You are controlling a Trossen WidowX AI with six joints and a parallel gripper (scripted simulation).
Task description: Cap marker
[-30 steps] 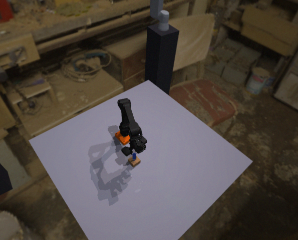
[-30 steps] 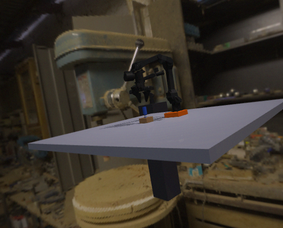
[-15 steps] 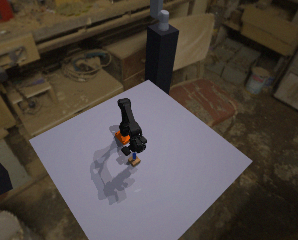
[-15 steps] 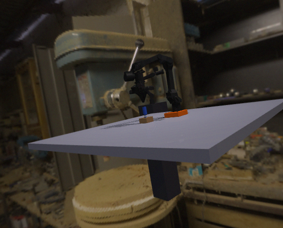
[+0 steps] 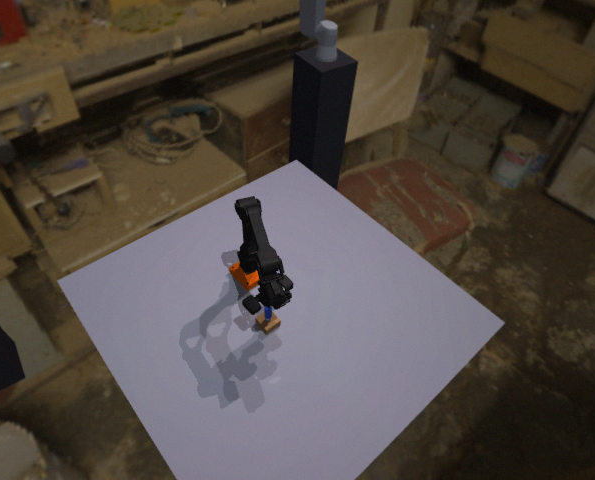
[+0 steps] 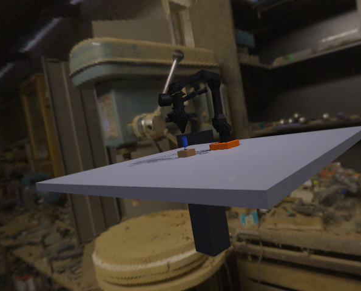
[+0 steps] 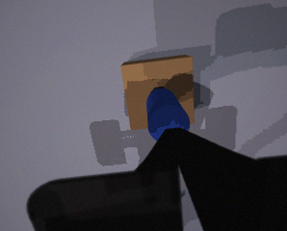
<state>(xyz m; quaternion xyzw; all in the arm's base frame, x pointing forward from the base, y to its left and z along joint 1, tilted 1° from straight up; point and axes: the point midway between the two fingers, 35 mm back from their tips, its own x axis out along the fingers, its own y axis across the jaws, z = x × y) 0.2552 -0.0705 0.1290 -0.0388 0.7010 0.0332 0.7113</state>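
Now: the blue cap 40 mm below my gripper tip. The rest, counted from my gripper tip: holder block 110 mm below; blue marker 50 mm below.
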